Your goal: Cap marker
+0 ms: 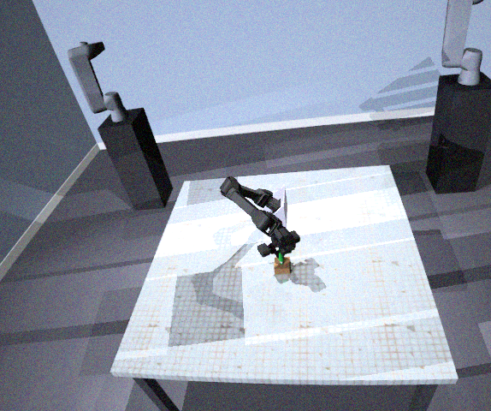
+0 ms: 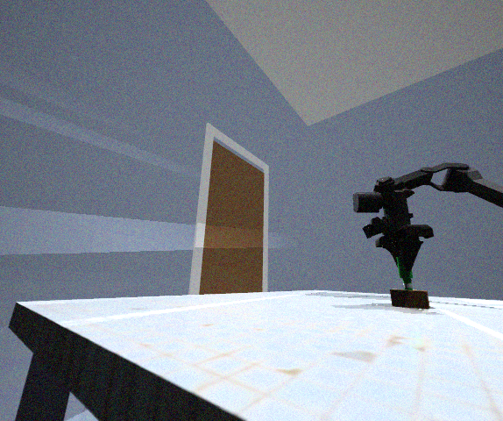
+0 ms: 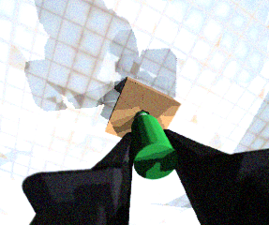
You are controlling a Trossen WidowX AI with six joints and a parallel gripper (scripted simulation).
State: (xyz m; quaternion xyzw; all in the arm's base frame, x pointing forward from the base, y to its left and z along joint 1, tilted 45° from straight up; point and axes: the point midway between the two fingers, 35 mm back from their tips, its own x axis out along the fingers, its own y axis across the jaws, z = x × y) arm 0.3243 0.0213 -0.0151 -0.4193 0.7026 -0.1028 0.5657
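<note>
Right now the marker is right at my gripper tip. From my gripper tip the other things lie so: holder block: 6 cm below; then cap: 1 cm above.
</note>
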